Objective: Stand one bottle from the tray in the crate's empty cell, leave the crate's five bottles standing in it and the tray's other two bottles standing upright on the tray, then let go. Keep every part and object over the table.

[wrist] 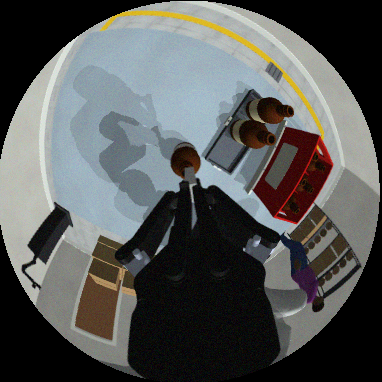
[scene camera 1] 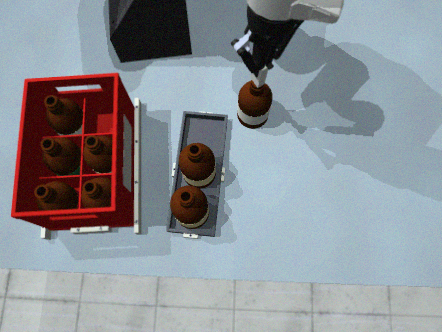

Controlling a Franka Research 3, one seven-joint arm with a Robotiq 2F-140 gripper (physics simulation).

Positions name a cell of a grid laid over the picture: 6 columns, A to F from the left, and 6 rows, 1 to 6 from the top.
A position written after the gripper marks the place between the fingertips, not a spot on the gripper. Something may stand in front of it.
In view: the gripper (scene camera 1: D2).
The gripper also shows in the wrist view (wrist: C3).
